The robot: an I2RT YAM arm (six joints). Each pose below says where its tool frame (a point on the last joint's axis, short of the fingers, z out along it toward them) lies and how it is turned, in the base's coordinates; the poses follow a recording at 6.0 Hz.
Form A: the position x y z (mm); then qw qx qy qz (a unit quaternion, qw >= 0).
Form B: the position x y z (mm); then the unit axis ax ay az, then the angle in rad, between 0 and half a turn. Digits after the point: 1 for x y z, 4 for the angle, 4 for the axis.
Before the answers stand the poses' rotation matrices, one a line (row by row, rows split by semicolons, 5 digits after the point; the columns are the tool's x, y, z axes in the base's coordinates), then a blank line. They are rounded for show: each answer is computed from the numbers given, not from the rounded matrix.
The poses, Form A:
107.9 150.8 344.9 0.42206 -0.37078 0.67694 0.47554
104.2 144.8 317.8 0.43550 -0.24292 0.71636 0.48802
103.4 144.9 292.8 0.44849 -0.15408 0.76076 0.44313
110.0 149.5 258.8 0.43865 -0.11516 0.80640 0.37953
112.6 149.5 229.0 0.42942 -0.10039 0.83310 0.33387
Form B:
-0.36877 -0.90341 0.21878; -0.10058 0.27277 0.95681; -0.92406 0.33084 -0.19145
-0.50266 -0.77310 0.38685; 0.07703 0.40566 0.91077; -0.86104 0.48761 -0.14436
-0.55023 -0.63191 0.54583; 0.16304 0.55979 0.81243; -0.81894 0.53602 -0.20499
-0.58865 -0.51869 0.62004; 0.14723 0.68539 0.71314; -0.79487 0.51108 -0.32709
-0.61104 -0.45401 0.64846; 0.11947 0.75691 0.64251; -0.78253 0.47007 -0.40826

107.9 150.8 344.9 -0.4090 0.7467 0.5246 2.2702
104.2 144.8 317.8 -0.2699 0.7958 0.5421 2.2404
103.4 144.9 292.8 -0.1724 0.8512 0.4958 2.2114
110.0 149.5 258.8 -0.1281 0.8973 0.4223 2.2334
112.6 149.5 229.0 -0.1112 0.9225 0.3697 2.2539

